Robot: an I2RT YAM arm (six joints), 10 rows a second.
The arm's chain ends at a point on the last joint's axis. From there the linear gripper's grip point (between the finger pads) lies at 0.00 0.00 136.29 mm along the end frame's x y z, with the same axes.
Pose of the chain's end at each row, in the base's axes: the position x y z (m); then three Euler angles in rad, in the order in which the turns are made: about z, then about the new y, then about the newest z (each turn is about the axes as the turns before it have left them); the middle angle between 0 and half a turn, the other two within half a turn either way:
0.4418, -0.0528, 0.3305, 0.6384, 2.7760, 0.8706
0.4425, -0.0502, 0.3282, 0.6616, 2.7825, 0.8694
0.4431, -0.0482, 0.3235, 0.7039, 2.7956, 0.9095
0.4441, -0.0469, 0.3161, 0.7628, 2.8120, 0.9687
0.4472, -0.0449, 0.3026, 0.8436, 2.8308, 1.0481
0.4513, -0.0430, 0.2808, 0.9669, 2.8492, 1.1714
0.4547, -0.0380, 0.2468, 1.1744, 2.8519, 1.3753
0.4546, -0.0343, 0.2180, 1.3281, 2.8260, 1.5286
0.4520, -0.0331, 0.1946, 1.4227, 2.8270, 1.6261
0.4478, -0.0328, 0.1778, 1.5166, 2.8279, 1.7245
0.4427, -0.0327, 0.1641, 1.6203, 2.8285, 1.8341
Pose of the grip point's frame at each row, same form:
0.4809, -0.0238, 0.2032, 0.6384, 2.7760, 0.8706
0.4803, -0.0208, 0.2006, 0.6616, 2.7825, 0.8694
0.4783, -0.0183, 0.1953, 0.7039, 2.7956, 0.9095
0.4760, -0.0164, 0.1871, 0.7628, 2.8120, 0.9687
0.4749, -0.0138, 0.1728, 0.8436, 2.8308, 1.0481
0.4736, -0.0107, 0.1503, 0.9669, 2.8492, 1.1714
0.4697, -0.0021, 0.1162, 1.1744, 2.8519, 1.3753
0.4648, 0.0068, 0.0884, 1.3281, 2.8260, 1.5286
0.4582, 0.0086, 0.0650, 1.4227, 2.8270, 1.6261
0.4501, 0.0092, 0.0482, 1.5166, 2.8279, 1.7245
0.4406, 0.0092, 0.0344, 1.6203, 2.8285, 1.8341

